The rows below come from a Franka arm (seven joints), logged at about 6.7 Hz.
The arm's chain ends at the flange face. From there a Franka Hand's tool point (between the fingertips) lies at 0.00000 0.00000 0.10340 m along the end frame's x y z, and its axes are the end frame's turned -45 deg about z.
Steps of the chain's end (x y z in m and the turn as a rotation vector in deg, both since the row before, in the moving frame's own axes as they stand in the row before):
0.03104 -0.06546 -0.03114 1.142 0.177 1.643
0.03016 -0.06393 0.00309 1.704 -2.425 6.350
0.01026 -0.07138 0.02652 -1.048 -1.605 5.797
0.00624 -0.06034 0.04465 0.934 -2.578 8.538
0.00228 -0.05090 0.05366 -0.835 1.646 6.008
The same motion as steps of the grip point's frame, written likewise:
0.06994 -0.02555 -0.03116 0.682 0.933 1.643
0.06591 -0.02919 0.00295 2.920 -0.510 6.350
0.05439 -0.04410 0.02646 0.394 -1.876 5.797
0.04532 -0.04287 0.04453 2.483 -1.162 8.538
0.03847 -0.03117 0.05361 -1.754 0.573 6.008

